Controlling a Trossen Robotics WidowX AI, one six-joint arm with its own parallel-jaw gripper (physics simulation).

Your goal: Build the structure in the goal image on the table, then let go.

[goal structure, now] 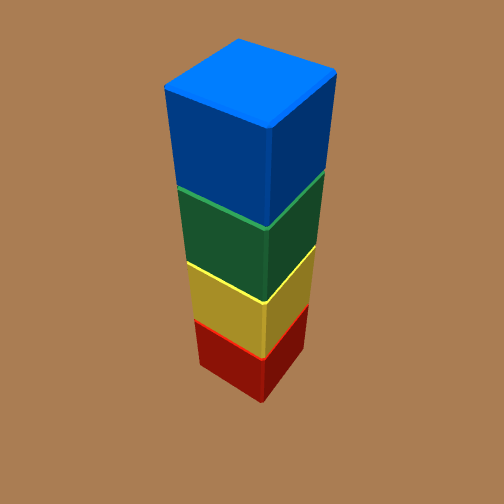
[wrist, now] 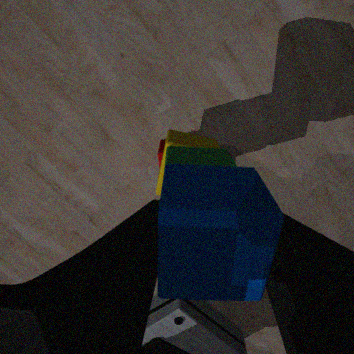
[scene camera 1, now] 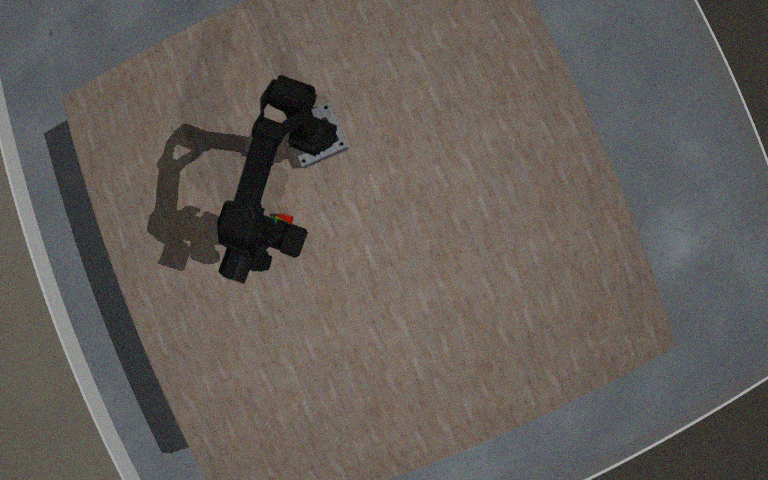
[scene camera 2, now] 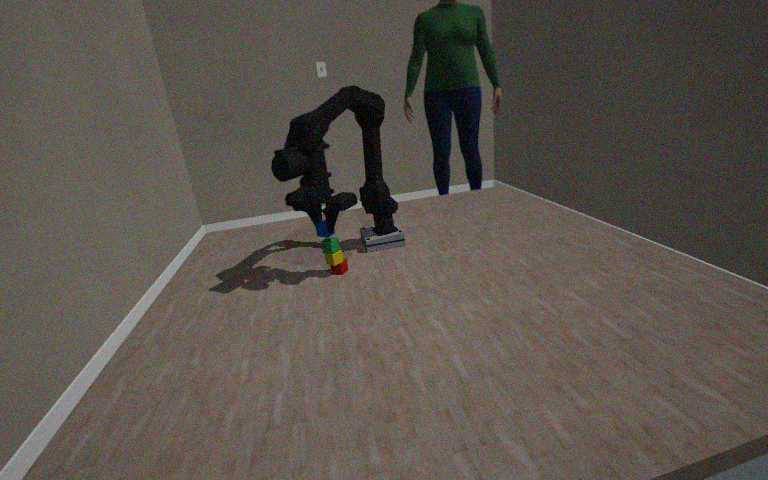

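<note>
A red cube (scene camera 1: pixel 286 219) (scene camera 2: pixel 339 267) (wrist: pixel 161 151) sits on the table (scene camera 1: pixel 430 237) (scene camera 2: pixel 453 339). A yellow cube (scene camera 2: pixel 334 258) (wrist: pixel 189 138) rests on it, shifted to the left in the scene camera 2 view. A green cube (scene camera 2: pixel 330 245) (wrist: pixel 200 156) rests on the yellow one, shifted a little further left. My gripper (scene camera 2: pixel 324 227) is shut on a blue cube (scene camera 2: pixel 322 229) (wrist: pixel 210 235). It holds the blue cube slightly above the green cube, with a small gap showing in the scene camera 2 view. In the scene camera 1 view the arm hides the blue cube and the fingertips.
The arm's grey base plate (scene camera 1: pixel 324 153) (scene camera 2: pixel 384 242) (wrist: pixel 172 325) is behind the stack in the scene camera 2 view. A person in a green top (scene camera 2: pixel 451 45) stands at the back. The arm's shadow falls on the table beside the stack.
</note>
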